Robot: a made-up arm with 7 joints. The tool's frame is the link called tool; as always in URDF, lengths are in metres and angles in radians. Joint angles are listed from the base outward.
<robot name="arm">
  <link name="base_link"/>
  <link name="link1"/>
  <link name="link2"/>
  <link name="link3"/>
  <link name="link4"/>
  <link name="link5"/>
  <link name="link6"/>
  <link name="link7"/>
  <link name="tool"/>
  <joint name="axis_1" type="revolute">
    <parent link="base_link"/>
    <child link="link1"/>
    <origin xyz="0 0 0.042" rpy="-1.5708 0 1.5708"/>
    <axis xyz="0 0 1"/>
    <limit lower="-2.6" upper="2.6"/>
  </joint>
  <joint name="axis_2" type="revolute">
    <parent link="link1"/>
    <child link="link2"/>
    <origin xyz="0.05 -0.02 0.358" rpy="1.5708 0 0"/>
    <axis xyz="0 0 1"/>
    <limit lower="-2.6" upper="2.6"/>
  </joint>
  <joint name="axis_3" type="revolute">
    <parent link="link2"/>
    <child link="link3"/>
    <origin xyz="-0.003 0.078 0.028" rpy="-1.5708 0 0"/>
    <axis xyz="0 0 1"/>
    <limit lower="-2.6" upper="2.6"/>
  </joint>
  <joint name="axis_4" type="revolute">
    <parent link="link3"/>
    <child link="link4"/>
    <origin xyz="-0.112 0.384 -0.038" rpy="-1.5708 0 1.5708"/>
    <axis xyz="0 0 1"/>
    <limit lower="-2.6" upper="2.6"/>
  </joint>
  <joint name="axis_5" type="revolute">
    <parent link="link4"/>
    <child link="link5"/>
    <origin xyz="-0.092 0.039 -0.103" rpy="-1.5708 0 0"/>
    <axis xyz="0 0 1"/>
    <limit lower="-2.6" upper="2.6"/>
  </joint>
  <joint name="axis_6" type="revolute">
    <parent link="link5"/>
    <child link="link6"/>
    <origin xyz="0.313 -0.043 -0.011" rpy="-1.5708 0 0"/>
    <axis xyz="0 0 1"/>
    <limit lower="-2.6" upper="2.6"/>
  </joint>
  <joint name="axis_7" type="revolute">
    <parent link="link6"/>
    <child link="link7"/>
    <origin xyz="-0.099 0.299 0.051" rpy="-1.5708 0 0"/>
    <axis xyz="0 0 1"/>
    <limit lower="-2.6" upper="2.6"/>
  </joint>
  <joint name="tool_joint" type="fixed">
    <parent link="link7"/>
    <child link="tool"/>
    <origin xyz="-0.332 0.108 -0.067" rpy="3.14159 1.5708 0"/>
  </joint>
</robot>
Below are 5 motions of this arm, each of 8 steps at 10 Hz.
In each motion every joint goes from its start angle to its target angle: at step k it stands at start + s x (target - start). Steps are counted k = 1, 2, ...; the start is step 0. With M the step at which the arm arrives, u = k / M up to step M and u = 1 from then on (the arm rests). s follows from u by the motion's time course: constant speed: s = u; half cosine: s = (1 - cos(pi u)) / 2; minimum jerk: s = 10 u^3 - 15 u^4 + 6 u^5.
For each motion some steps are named. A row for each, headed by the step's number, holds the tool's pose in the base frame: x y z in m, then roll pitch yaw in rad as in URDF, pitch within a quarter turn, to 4 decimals.
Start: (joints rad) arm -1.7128 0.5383 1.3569 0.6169 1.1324 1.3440 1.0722
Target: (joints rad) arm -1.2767 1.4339 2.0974 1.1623 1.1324 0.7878 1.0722
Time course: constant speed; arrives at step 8
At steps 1, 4, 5, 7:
1: -0.4048 0.0225 0.1343 -0.7727 -0.3563 1.1312
4: -0.4457 -0.0130 -0.0465 -1.4727 -0.4570 1.2139
5: -0.4256 -0.0441 -0.1053 -1.7261 -0.4666 1.3043
7: -0.3394 -0.1349 -0.1873 -2.2242 -0.3961 1.5259

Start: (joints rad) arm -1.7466 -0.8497 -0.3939 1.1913 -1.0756 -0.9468 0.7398
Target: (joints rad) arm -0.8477 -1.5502 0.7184 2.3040 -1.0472 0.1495 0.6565
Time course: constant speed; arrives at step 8
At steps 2, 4, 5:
2: -0.3173 0.7614 0.0618 -1.3080 -0.4808 -1.2615
4: -0.4059 0.6393 -0.1680 -1.6283 -0.7711 -1.1129
5: -0.4530 0.5587 -0.2312 -1.8009 -0.9080 -0.9865

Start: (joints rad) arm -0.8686 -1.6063 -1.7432 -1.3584 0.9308 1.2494 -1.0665
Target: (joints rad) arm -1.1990 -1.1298 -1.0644 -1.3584 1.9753 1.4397 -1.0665
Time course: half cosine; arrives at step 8
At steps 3, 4, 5, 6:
3: 0.1638 0.2374 0.3138 -0.9774 -0.8335 -1.0708
4: 0.1386 0.2485 0.3706 -0.7965 -0.6326 -1.0806
5: 0.1175 0.2493 0.4152 -0.6711 -0.4322 -1.0375
6: 0.1041 0.2470 0.4426 -0.5905 -0.2687 -0.9761

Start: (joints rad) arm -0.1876 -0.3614 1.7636 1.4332 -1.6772 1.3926 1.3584
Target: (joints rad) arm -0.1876 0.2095 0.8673 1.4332 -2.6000 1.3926 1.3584
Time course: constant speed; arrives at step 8
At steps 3, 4, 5, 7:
3: -0.2216 -0.1865 0.2114 -0.2046 -1.1787 -3.1183
4: -0.2299 -0.1966 0.2178 -0.3597 -1.0414 -2.9539
5: -0.2394 -0.2104 0.2182 -0.4683 -0.9054 -2.8493
7: -0.2578 -0.2445 0.1991 -0.6432 -0.6524 -2.7251

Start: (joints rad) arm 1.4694 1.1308 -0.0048 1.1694 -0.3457 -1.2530 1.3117
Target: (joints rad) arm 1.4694 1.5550 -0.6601 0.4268 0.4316 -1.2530 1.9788
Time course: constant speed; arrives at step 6
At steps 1, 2, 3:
1: -0.5712 -0.7286 -0.3591 -2.1676 -0.6856 2.0313
2: -0.7590 -0.6610 -0.3323 -1.9922 -0.7076 1.6619
3: -0.9221 -0.5599 -0.2716 -1.8275 -0.6489 1.2975

